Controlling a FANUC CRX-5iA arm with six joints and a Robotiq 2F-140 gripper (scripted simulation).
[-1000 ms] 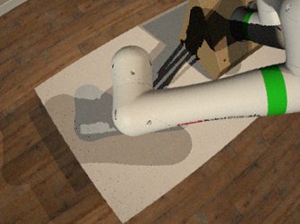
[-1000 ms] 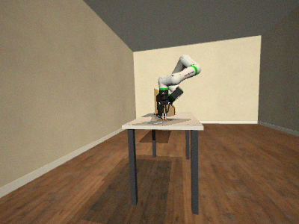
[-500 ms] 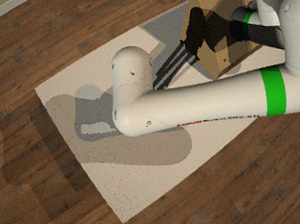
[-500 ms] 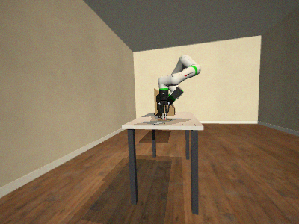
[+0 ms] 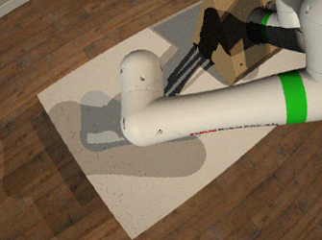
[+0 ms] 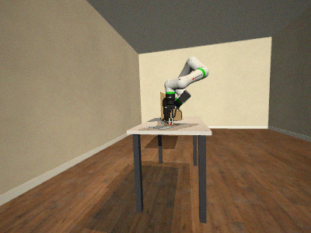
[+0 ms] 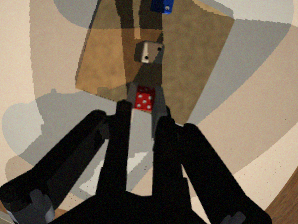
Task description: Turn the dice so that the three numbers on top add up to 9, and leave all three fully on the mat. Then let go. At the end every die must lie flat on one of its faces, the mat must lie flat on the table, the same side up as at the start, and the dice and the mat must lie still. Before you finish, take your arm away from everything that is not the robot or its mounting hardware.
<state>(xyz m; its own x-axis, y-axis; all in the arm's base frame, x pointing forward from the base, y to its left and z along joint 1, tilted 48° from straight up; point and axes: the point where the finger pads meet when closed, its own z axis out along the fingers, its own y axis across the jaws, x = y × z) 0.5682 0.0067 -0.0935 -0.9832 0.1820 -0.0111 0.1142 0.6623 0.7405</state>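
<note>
The red die lies 2 cm below my hand. Round my hand: white die: 5 cm behind, 3 cm below, 1 cm to the left; mat: 5 cm behind, 4 cm below, 1 cm to the left; blue die: 10 cm behind, 3 cm below, 1 cm to the left.
</note>
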